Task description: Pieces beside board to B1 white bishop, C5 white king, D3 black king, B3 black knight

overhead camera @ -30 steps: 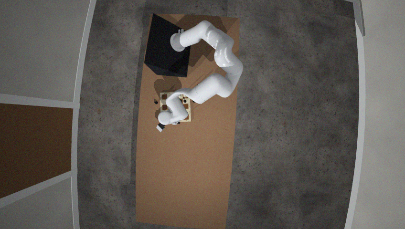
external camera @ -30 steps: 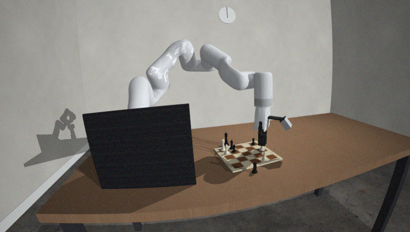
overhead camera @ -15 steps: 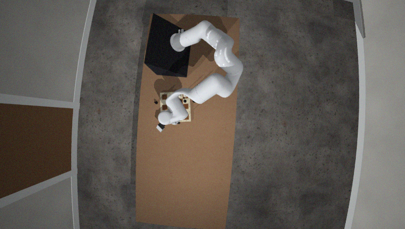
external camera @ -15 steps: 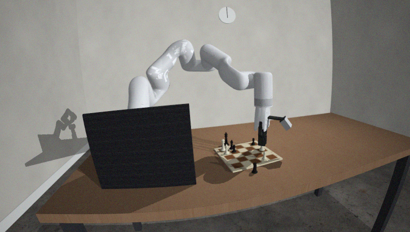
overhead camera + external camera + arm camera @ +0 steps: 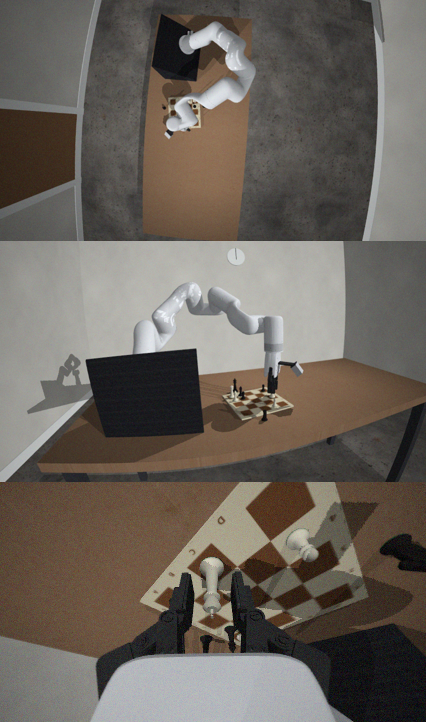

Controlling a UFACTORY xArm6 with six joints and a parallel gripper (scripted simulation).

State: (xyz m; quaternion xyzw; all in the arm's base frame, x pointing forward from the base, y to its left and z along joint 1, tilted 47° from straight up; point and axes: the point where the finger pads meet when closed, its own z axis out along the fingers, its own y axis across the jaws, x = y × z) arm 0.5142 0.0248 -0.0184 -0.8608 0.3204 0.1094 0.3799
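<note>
Now: the white king 1 cm below my hand. Round my hand: chessboard (8 cm behind, 1 cm to the right, 5 cm below); black king (13 cm behind, 13 cm to the left, 2 cm below); white pawn (3 cm behind, 8 cm to the right, 3 cm below).
</note>
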